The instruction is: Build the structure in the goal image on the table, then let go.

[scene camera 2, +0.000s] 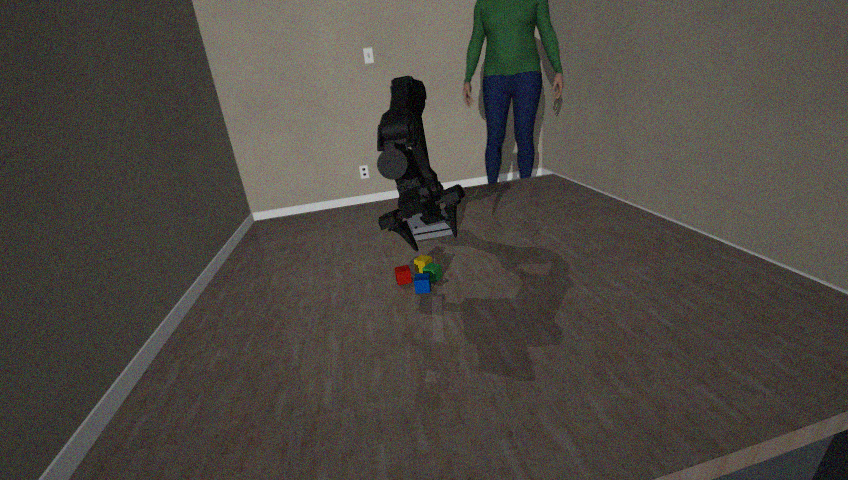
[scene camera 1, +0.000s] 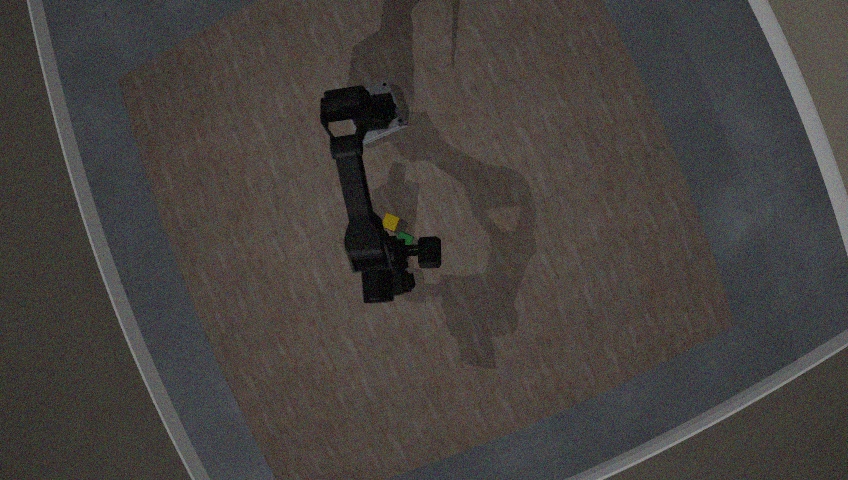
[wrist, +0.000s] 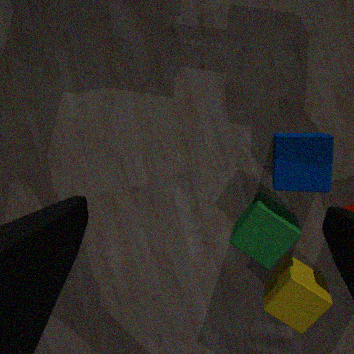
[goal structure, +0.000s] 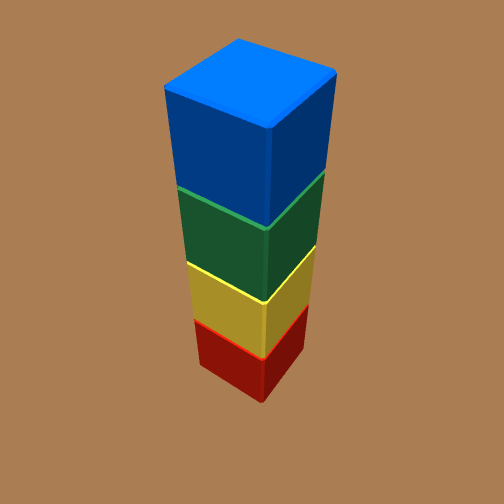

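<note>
My gripper (scene camera 2: 436,242) (wrist: 208,213) is open and empty, above the table and the cubes. A green cube (scene camera 1: 405,237) (scene camera 2: 432,272) (wrist: 265,234) sits turned at an angle between a yellow cube (scene camera 1: 390,221) (scene camera 2: 423,261) (wrist: 299,301) and a blue cube (scene camera 2: 422,284) (wrist: 303,163). In the wrist view these three lie toward the right, left of the right finger. A red cube (scene camera 2: 403,274) (wrist: 348,208) stands apart from the blue one; in the wrist view a sliver shows above the right finger. The arm hides the red and blue cubes in scene camera 1. No stacking is visible.
The wooden table top (scene camera 1: 565,237) (scene camera 2: 297,368) carries the arm's shadow. The arm's light grey base plate (scene camera 1: 386,134) (scene camera 2: 433,234) stands behind the cubes. A person in a green top (scene camera 2: 511,38) stands by the back wall.
</note>
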